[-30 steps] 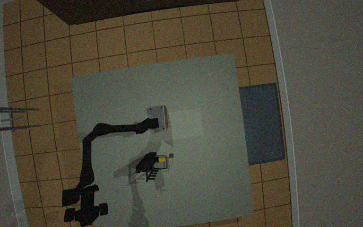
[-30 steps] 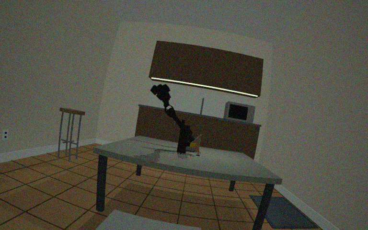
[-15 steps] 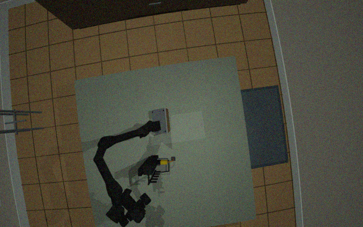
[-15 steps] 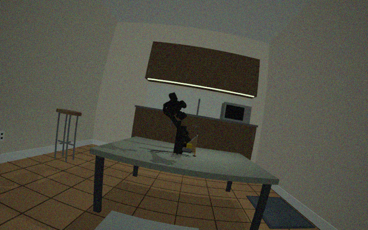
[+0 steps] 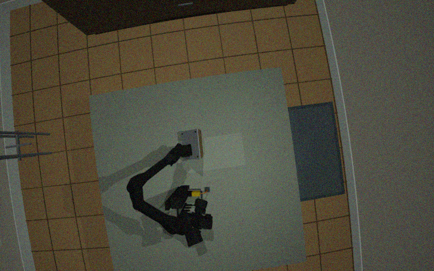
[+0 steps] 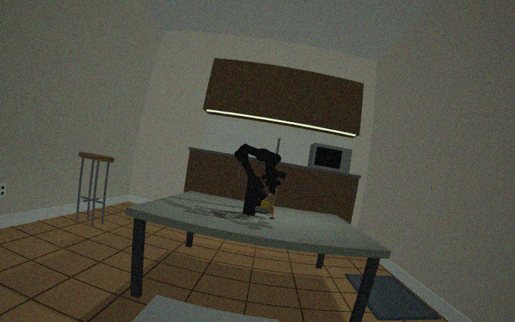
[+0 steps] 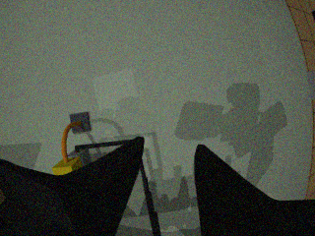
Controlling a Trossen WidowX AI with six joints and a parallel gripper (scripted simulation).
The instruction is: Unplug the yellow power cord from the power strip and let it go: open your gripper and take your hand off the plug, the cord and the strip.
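Right now the yellow plug is 11 cm behind my gripper tip, 7 cm below it and 5 cm to the right of it.
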